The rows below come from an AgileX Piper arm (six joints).
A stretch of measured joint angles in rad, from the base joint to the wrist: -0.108 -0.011 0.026 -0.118 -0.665 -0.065; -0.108 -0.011 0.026 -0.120 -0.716 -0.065; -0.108 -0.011 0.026 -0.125 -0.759 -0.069; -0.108 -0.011 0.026 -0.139 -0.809 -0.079; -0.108 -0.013 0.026 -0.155 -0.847 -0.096; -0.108 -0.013 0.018 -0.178 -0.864 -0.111; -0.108 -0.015 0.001 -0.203 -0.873 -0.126; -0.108 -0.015 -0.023 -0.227 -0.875 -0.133; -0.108 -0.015 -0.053 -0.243 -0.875 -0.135; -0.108 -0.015 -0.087 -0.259 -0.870 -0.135; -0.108 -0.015 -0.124 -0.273 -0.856 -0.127
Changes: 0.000 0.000 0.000 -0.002 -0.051 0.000; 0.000 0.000 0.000 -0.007 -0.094 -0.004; 0.000 0.000 0.000 -0.021 -0.144 -0.014; 0.000 -0.002 0.000 -0.037 -0.182 -0.031; 0.000 -0.002 -0.008 -0.060 -0.199 -0.046; 0.000 -0.004 -0.025 -0.085 -0.208 -0.061; 0.000 -0.004 -0.049 -0.109 -0.210 -0.068; 0.000 -0.004 -0.079 -0.125 -0.210 -0.070; 0.000 -0.004 -0.113 -0.141 -0.205 -0.070; 0.000 -0.004 -0.150 -0.155 -0.191 -0.062
